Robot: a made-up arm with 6 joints. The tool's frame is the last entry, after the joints.
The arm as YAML. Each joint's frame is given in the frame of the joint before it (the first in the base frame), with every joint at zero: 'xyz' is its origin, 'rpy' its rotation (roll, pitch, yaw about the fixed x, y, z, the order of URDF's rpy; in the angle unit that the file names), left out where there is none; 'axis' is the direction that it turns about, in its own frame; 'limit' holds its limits. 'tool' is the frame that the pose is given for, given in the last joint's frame.
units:
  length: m
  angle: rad
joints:
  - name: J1
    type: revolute
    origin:
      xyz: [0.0, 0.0, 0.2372]
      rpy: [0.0, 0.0, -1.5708]
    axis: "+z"
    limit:
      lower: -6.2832
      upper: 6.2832
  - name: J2
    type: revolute
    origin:
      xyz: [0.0, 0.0, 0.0]
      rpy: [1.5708, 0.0, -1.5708]
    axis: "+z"
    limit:
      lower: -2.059
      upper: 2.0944
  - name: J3
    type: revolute
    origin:
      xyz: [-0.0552, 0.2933, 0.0]
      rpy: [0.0, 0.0, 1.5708]
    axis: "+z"
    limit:
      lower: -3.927
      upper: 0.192
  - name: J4
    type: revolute
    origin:
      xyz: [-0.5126, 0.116, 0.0]
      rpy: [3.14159, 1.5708, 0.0]
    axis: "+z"
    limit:
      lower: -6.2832
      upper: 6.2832
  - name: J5
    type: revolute
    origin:
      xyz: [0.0, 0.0, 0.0]
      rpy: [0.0, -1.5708, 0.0]
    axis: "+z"
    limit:
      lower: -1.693
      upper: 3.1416
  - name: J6
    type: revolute
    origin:
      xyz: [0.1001, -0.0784, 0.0]
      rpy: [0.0, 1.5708, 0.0]
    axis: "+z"
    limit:
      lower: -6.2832
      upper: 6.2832
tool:
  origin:
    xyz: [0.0, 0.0, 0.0]
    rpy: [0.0, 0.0, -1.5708]
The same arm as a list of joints. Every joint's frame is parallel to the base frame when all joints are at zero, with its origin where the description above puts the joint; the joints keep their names.
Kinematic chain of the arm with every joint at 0, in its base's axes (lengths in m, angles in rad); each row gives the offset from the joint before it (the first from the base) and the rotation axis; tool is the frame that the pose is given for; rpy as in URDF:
J1: xyz 0 0 0.2372 axis +z
J2: xyz 0 0 0 axis +y
J3: xyz 0.0552 0 0.2933 axis +y
J4: xyz 0.116 0 -0.5126 axis -z
J5: xyz 0 0 0 axis +y
J6: xyz 0.0784 0 -0.1001 axis -z
tool: xyz 0 0 0 rpy 3.1416 0 0
Joint limits (rad, base to tool): -6.2832..6.2832 -2.059..2.0944 -3.927..0.192 -6.2832..6.2832 -1.693..3.1416 -6.2832..6.2832

